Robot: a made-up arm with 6 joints. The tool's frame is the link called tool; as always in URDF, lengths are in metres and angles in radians. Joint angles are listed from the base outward.
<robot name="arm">
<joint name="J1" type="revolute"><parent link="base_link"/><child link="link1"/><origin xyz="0.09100 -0.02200 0.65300" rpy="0.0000 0.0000 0.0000"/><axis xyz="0 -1 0"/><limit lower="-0.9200" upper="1.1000"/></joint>
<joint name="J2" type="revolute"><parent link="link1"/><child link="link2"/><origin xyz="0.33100 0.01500 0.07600" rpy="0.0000 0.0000 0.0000"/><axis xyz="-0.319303 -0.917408 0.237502"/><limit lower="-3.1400" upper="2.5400"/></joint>
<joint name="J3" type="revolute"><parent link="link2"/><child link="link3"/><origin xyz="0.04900 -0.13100 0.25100" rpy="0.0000 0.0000 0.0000"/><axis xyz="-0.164 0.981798 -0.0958"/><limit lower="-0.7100" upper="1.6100"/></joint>
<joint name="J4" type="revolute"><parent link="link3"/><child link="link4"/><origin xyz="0.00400 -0.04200 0.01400" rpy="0.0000 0.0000 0.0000"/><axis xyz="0 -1 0"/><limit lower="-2.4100" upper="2.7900"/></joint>
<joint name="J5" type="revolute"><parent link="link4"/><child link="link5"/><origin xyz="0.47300 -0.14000 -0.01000" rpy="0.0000 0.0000 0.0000"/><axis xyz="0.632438 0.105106 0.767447"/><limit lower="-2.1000" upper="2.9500"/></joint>
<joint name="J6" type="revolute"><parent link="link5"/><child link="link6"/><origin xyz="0.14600 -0.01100 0.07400" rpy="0.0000 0.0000 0.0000"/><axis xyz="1 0 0"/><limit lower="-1.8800" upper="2.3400"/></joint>
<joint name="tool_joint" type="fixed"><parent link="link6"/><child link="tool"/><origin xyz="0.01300 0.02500 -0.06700" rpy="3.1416 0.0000 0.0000"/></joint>
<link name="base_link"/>
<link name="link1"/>
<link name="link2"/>
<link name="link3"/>
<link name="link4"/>
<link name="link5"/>
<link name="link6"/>
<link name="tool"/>
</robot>
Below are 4 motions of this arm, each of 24 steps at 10 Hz.
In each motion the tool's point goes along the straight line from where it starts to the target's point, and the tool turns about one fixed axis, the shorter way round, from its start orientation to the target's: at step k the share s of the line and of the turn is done. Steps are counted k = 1, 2, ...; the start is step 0. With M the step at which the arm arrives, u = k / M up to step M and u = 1 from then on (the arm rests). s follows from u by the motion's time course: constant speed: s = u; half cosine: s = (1 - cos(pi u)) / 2; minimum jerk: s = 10 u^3 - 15 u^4 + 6 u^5.
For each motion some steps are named. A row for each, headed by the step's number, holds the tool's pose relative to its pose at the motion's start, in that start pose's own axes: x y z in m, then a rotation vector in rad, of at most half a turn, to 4 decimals.
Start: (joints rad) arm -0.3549 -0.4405 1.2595 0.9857 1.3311 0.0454
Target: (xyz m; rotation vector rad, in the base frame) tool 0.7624 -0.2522 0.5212 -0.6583 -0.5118 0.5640
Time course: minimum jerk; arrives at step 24
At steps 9, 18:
9: -0.0464 -0.0445 0.0485 0.1994 -0.0006 -0.2019
18: -0.1512 -0.1448 0.1581 0.6495 -0.0019 -0.6577

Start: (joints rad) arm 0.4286 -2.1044 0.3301 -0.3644 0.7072 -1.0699
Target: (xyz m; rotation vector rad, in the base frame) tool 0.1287 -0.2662 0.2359 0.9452 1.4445 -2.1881
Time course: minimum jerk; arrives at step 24
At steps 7, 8, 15, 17, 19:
7: -0.0272 0.0227 -0.0091 -0.1142 -0.1457 0.0775
8: -0.0374 0.0313 -0.0125 -0.1575 -0.2008 0.1069
15: -0.1293 0.1081 -0.0432 -0.5438 -0.6936 0.3691
17: -0.1512 0.1264 -0.0506 -0.6361 -0.8113 0.4317
19: -0.1669 0.1395 -0.0558 -0.7019 -0.8952 0.4764

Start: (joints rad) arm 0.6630 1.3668 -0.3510 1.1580 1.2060 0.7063
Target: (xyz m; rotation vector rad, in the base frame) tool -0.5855 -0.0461 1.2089 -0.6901 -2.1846 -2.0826
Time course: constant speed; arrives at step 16
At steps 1, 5, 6, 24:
1: -0.0200 0.0267 -0.0003 -0.0004 0.0498 0.0665
5: -0.0999 0.1337 -0.0014 -0.0022 0.2492 0.3327
6: -0.1199 0.1604 -0.0017 -0.0027 0.2990 0.3993
24: -0.3198 0.4278 -0.0045 -0.0071 0.7974 1.0648

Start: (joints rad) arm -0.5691 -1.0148 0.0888 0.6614 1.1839 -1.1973
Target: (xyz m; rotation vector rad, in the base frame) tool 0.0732 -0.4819 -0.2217 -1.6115 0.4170 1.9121
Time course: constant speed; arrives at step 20
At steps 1, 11, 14, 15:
1: -0.0273 -0.0168 0.0295 0.0525 -0.0505 0.0285
11: -0.3000 -0.1852 0.3241 0.5779 -0.5556 0.3132
14: -0.3818 -0.2357 0.4125 0.7356 -0.7071 0.3986
15: -0.4090 -0.2525 0.4420 0.7881 -0.7576 0.4271

